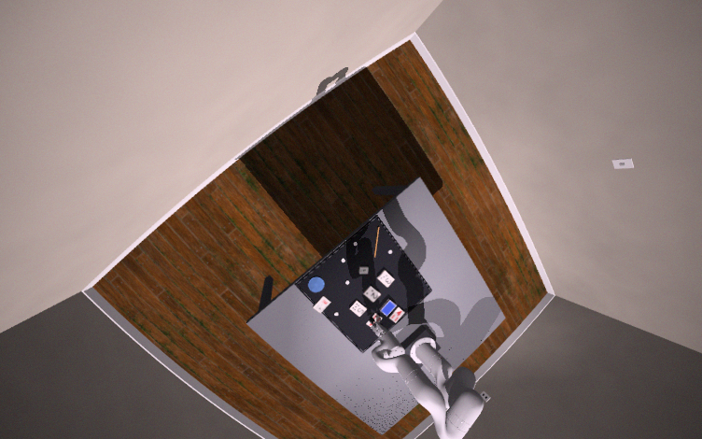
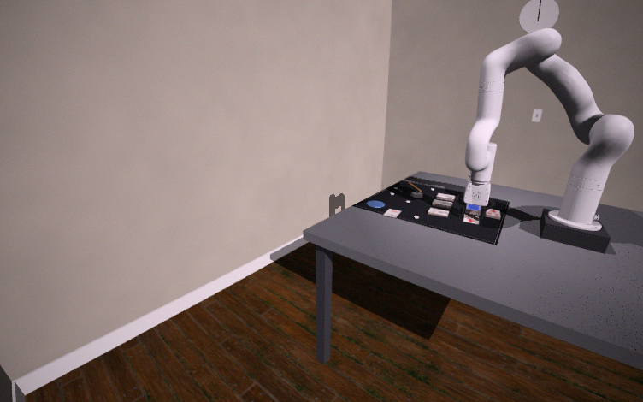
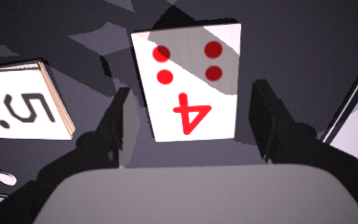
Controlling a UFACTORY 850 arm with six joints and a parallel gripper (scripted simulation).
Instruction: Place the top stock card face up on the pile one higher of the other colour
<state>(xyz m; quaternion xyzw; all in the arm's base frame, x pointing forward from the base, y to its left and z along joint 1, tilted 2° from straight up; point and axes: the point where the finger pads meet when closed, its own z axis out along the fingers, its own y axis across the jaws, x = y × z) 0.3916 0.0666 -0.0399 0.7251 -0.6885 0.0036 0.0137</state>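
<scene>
Right now the red 4 card is 3 cm below my hand. From my hand the other things lie so: red 4: 12 cm to the right, 9 cm behind, 2 cm below; then black 5: 15 cm ahead, 2 cm below, 1 cm to the left; then black 2: 15 cm ahead, 11 cm to the right, 1 cm below.
</scene>
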